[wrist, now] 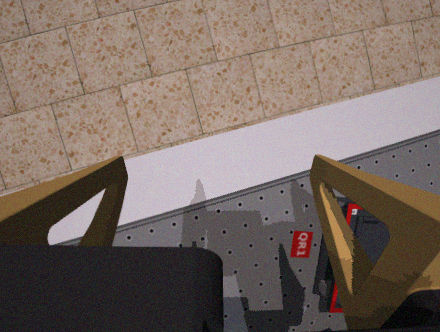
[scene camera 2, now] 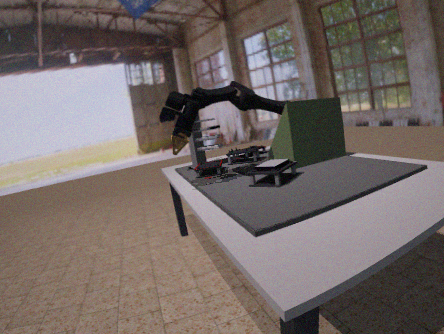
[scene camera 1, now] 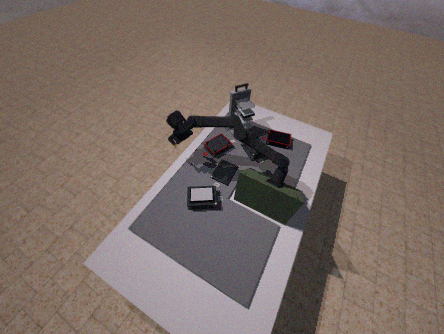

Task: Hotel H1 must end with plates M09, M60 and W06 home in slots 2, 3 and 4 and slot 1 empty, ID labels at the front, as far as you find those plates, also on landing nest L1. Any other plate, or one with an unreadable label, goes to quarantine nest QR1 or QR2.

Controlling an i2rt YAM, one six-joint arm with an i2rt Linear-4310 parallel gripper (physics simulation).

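Pixels of known places: gripper, between the fingertips: (wrist: 218,165) (scene camera 2: 175,151) (scene camera 1: 179,139); arm's base, origin of its link: (scene camera 2: 306,126) (scene camera 1: 275,183).
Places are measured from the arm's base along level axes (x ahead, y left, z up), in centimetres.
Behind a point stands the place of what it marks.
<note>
My gripper (scene camera 1: 174,142) @(x 63.2, y 7.2, z -0.8 cm) (scene camera 2: 176,150) @(x 63.2, y 7.2, z -0.8 cm) (wrist: 218,165) @(x 63.2, y 7.2, z -0.8 cm) is open and empty, raised above the table's edge near nest QR1. Hotel H1 (scene camera 1: 233,104) @(x 50.6, y -33.8, z 7.2 cm) (scene camera 2: 198,154) @(x 49.6, y -35.7, z -8.3 cm) is the grey upright rack at the far end; light and dark flat pieces show at its levels, but I cannot tell shelves from plates or read labels. The red-edged nest QR1 (scene camera 1: 218,144) @(x 46.9, y -12.4, z -11.6 cm) (scene camera 2: 209,167) @(x 49.1, y -5.1, z -11.6 cm) is partly behind a finger in the wrist view; its red QR1 label (wrist: 301,244) @(x 50.8, y -2.8, z -15.6 cm) shows there. Another red-edged nest (scene camera 1: 279,138) @(x 15.4, y -44.1, z -11.6 cm) stands at the far right. A white-topped plate (scene camera 1: 202,194) @(x 30.5, y 25.2, z -9.2 cm) (scene camera 2: 273,163) @(x 31.3, y 26.9, z -9.2 cm) rests on a dark raised nest; its label is unreadable.
A tall green block (scene camera 1: 267,196) @(x -0.2, y 11.7, z 3.3 cm) (scene camera 2: 317,132) @(x 1.9, y 12.0, z -2.6 cm) stands near the arm's base. A flat dark fixture (scene camera 1: 225,172) @(x 30.6, y 2.2, z -14.4 cm) lies mid-mat, and a dark stand (scene camera 1: 257,151) (scene camera 2: 247,152) @(x 26.1, y -19.3, z -10.1 cm) is farther back, partly under the arm. The grey mat (scene camera 1: 215,240) @(x 10.7, y 39.5, z -15.6 cm) (scene camera 2: 320,192) @(x 27.1, y 49.7, z -15.6 cm) ends short of the white table's edge.
</note>
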